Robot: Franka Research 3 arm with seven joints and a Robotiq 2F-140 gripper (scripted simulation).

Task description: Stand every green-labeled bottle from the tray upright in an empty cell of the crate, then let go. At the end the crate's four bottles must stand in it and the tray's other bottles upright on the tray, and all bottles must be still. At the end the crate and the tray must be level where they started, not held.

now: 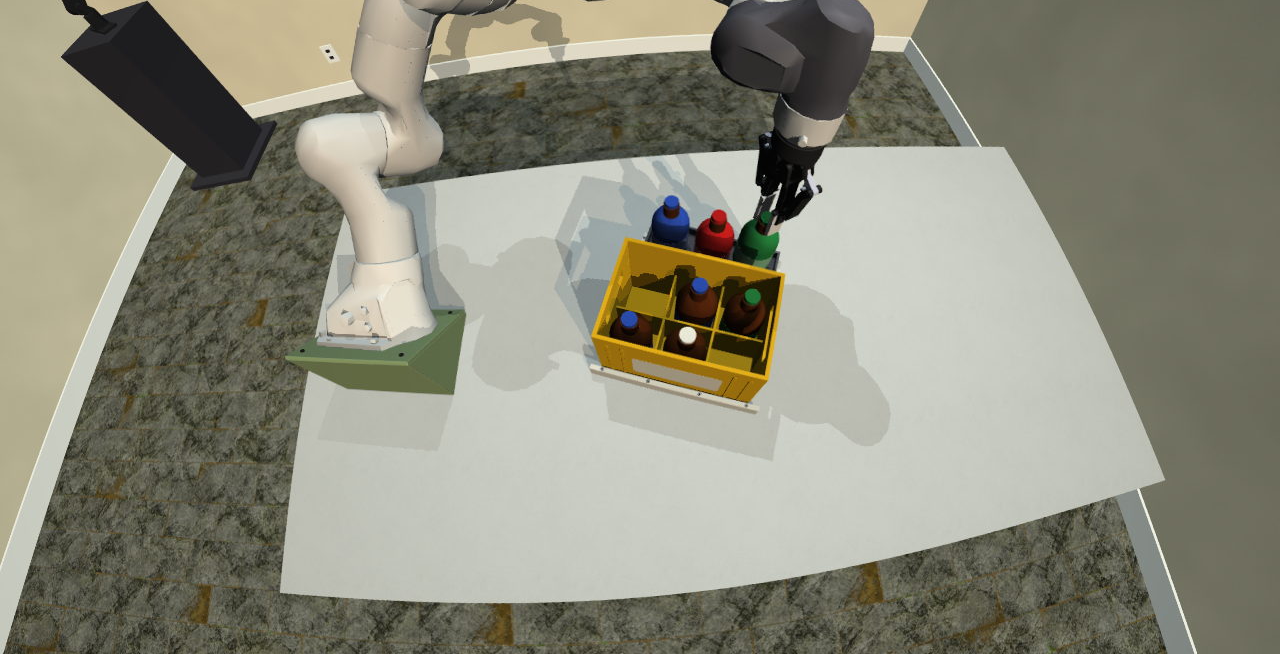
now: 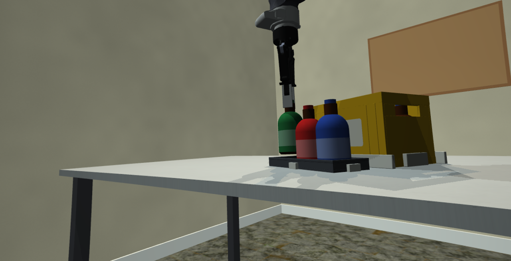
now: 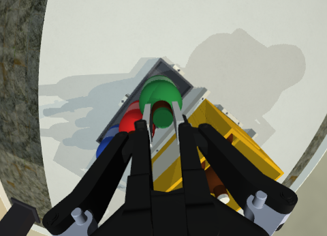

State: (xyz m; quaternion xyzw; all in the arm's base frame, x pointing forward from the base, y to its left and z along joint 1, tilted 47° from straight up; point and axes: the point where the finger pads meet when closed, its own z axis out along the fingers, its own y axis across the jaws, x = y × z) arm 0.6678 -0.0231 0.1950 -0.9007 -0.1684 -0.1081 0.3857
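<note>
Right now the green-labeled bottle is 9 cm below my hand. Round my hand: blue-labeled bottle 16 cm behind, 11 cm below, 7 cm to the left; then red bottle 11 cm below, 8 cm behind, 3 cm to the left; then dark tray 19 cm below, 8 cm behind, 3 cm to the left.
</note>
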